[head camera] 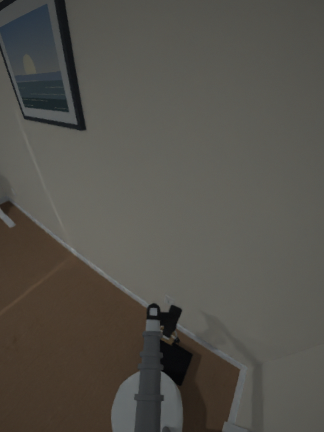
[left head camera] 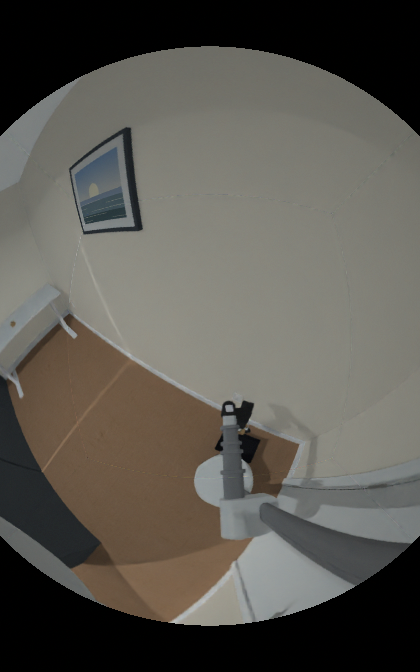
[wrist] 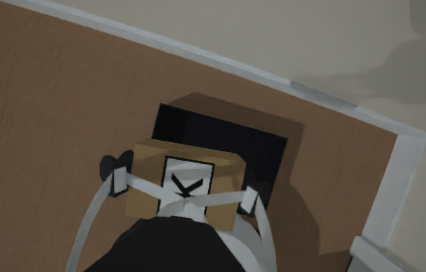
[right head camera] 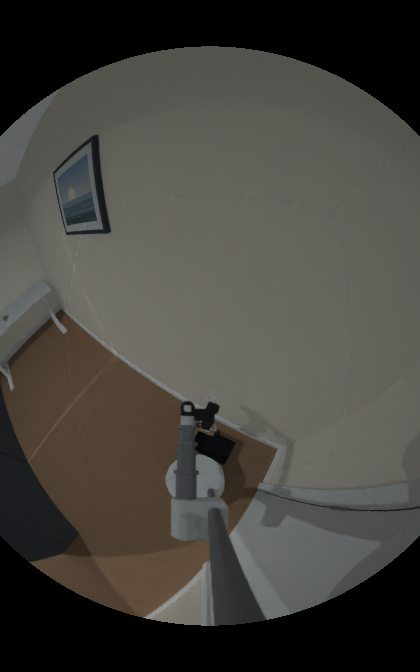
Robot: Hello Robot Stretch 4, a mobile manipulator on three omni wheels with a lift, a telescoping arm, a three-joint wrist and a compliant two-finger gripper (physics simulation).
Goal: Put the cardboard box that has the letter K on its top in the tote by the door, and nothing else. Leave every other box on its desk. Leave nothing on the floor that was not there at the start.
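Frame: origin at the robot's base, x ahead, y left, z up, level; metres.
Seen in the pictures: gripper, fingertip midpoint: (wrist: 187, 174).
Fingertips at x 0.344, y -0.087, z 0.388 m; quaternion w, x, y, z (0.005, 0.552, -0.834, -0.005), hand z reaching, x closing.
Observation:
A point is followed by its place in that frame.
The cardboard box with the letter K on its top (wrist: 144, 185) is in my gripper (wrist: 187, 174) {y -0.087, x 0.344, z 0.388 m} (head camera: 169, 337) {y -0.087, x 0.344, z 0.388 m} (left head camera: 243, 430) (right head camera: 207, 427). The gripper is shut on it, one fingertip at each side, and the K faces up in the wrist view. The black tote (wrist: 170, 121) {y -0.043, x 0.394, z -0.024 m} (head camera: 177, 362) {y -0.201, x 0.258, z -0.024 m} (left head camera: 247, 446) (right head camera: 216, 447) stands on the floor near the wall corner. In the wrist view the box overlaps the tote's near left part, and its left side shows against the floor. The box hides that part of the tote. The exact height above the rim cannot be told.
A wall with a white skirting board (wrist: 175, 50) {y -0.098, x 0.555, z 0.025 m} runs behind the tote. A white desk (left head camera: 35, 311) (right head camera: 25, 303) with a small brown thing (left head camera: 12, 324) (right head camera: 5, 318) stands at the far left. A large dark shape (left head camera: 40, 510) (right head camera: 30, 500) is at the lower left.

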